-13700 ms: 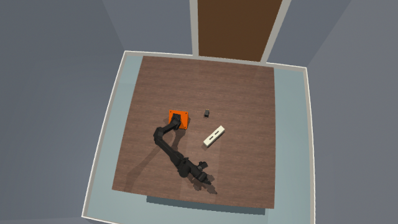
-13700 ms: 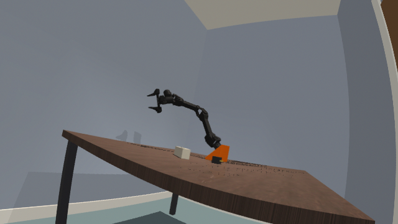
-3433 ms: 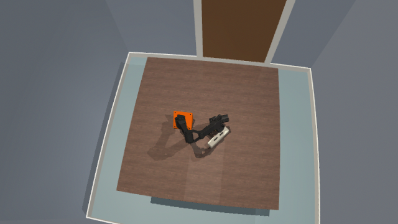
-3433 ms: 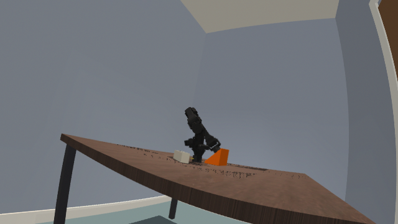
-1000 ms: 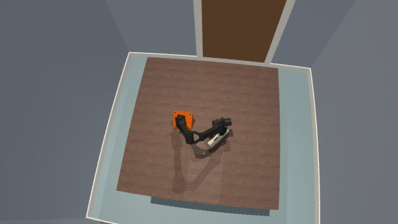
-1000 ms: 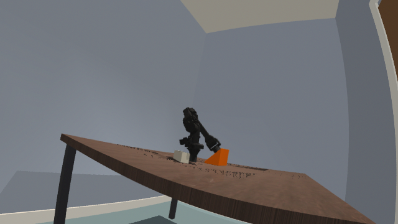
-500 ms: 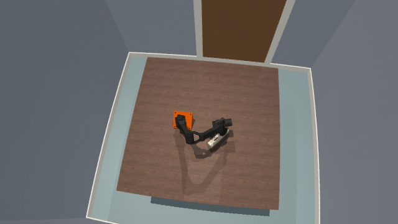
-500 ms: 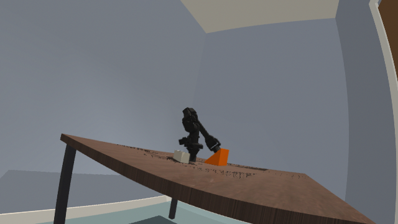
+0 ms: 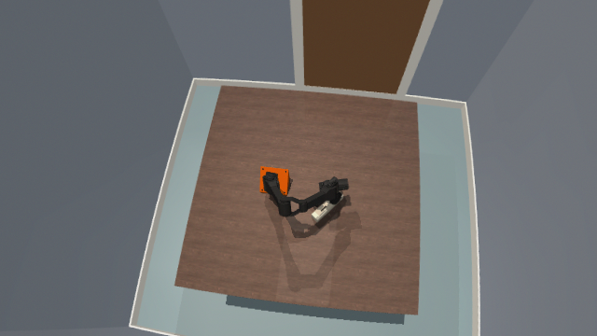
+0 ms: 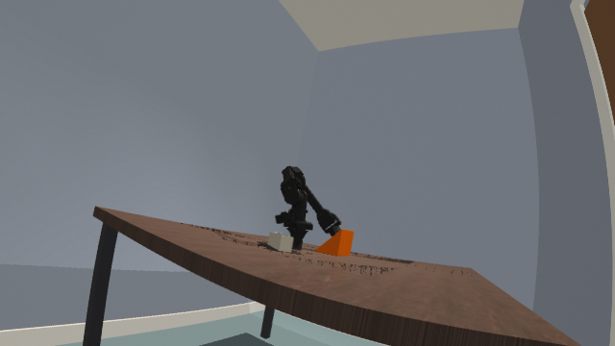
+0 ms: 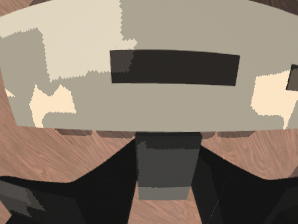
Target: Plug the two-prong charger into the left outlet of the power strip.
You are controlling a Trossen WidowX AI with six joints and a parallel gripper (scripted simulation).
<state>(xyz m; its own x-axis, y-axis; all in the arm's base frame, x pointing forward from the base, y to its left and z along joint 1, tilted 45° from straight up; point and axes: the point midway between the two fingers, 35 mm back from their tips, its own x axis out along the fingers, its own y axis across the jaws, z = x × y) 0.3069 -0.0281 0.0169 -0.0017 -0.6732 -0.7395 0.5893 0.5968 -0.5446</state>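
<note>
My gripper tip is 10 mm short of the two-prong charger, 10 mm to the left of it and 10 mm below it.
</note>
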